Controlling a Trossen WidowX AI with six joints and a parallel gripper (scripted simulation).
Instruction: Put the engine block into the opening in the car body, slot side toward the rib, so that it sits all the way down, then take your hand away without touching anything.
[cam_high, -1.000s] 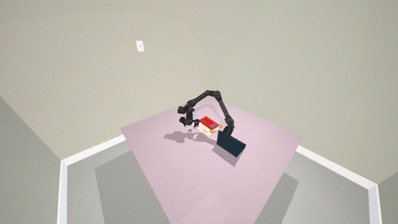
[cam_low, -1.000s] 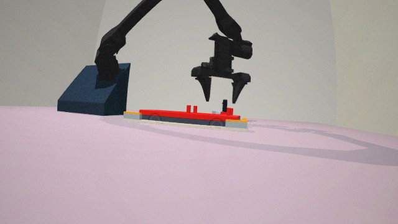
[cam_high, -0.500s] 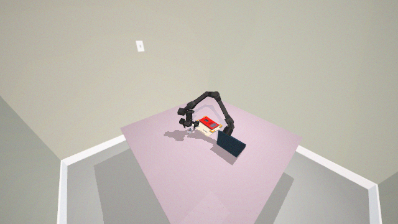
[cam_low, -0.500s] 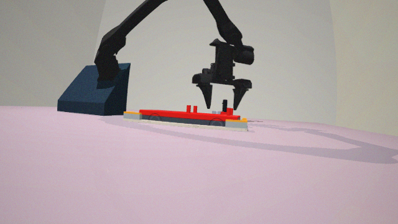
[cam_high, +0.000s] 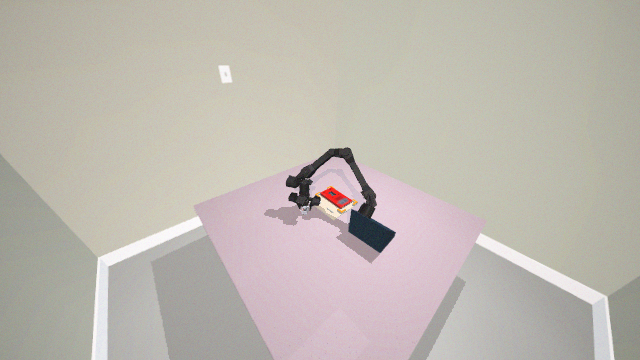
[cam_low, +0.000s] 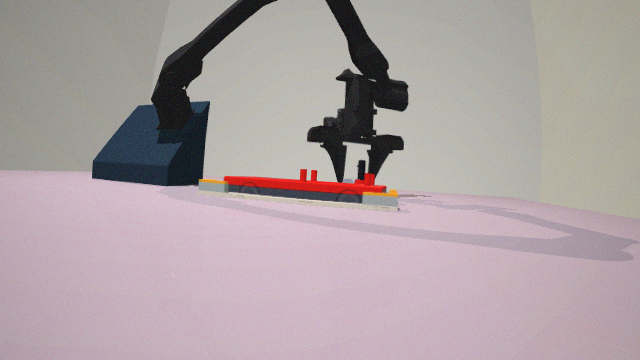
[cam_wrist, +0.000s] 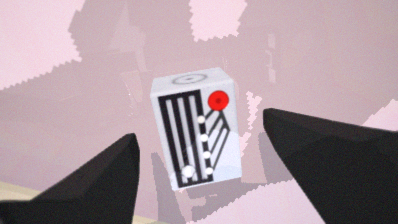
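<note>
The engine block lies 1 cm below my gripper tip and 1 cm behind it. From my gripper tip the other things lie so: beige plate 20 cm to the right, 5 cm behind, 1 cm below; black peg 11 cm to the right, 1 cm ahead, 1 cm above.
</note>
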